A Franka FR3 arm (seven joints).
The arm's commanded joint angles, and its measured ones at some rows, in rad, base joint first. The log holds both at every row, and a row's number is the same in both.
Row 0, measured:
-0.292 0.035 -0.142 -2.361 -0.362 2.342 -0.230
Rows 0 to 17, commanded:
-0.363 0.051 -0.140 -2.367 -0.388 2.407 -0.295
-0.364 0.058 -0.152 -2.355 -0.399 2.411 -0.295
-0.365 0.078 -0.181 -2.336 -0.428 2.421 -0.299
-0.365 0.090 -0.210 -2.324 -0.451 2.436 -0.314
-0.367 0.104 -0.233 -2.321 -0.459 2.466 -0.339
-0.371 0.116 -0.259 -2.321 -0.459 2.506 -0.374
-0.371 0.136 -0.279 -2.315 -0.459 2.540 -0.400
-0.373 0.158 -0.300 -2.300 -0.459 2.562 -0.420
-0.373 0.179 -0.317 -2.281 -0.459 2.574 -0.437
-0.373 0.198 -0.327 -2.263 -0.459 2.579 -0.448
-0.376 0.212 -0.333 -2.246 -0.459 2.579 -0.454
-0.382 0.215 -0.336 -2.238 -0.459 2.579 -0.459
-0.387 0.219 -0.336 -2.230 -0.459 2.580 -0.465
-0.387 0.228 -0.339 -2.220 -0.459 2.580 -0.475
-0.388 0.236 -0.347 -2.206 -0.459 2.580 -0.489
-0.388 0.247 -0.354 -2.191 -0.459 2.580 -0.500
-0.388 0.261 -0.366 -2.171 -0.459 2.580 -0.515
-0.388 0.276 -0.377 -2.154 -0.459 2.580 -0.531
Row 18, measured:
-0.365 0.207 -0.361 -2.218 -0.442 2.553 -0.484
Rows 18 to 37, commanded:
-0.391 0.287 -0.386 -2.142 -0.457 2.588 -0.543
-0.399 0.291 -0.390 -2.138 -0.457 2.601 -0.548
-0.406 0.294 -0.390 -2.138 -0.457 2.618 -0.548
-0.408 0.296 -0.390 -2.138 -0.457 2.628 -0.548
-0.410 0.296 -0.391 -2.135 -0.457 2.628 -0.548
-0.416 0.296 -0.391 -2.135 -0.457 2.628 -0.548
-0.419 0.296 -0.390 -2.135 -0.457 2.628 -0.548
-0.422 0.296 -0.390 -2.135 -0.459 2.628 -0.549
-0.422 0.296 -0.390 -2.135 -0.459 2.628 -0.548
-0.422 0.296 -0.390 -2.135 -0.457 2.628 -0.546
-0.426 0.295 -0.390 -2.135 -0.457 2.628 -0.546
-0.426 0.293 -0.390 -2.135 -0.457 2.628 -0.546
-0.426 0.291 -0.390 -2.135 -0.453 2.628 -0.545
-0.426 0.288 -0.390 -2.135 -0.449 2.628 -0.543
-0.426 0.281 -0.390 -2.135 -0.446 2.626 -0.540
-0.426 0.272 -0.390 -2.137 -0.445 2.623 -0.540
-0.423 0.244 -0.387 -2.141 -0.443 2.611 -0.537
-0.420 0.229 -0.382 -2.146 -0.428 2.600 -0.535
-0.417 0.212 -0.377 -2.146 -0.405 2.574 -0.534
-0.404 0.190 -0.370 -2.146 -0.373 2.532 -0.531
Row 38, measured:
-0.413 0.259 -0.394 -2.137 -0.432 2.610 -0.537
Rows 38 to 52, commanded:
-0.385 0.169 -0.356 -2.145 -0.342 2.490 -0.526
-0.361 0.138 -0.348 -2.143 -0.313 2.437 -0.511
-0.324 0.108 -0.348 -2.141 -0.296 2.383 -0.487
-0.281 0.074 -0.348 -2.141 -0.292 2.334 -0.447
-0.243 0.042 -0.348 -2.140 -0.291 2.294 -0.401
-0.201 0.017 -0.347 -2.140 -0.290 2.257 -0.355
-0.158 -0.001 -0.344 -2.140 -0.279 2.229 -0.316
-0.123 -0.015 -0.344 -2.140 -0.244 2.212 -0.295
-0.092 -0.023 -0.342 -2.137 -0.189 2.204 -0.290
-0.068 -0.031 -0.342 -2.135 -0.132 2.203 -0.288
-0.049 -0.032 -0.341 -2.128 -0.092 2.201 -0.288
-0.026 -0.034 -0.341 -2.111 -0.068 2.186 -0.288
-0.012 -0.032 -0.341 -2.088 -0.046 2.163 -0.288
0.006 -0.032 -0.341 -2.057 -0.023 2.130 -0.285
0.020 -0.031 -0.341 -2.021 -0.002 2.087 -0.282
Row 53, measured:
-0.021 -0.024 -0.331 -2.103 -0.072 2.193 -0.293
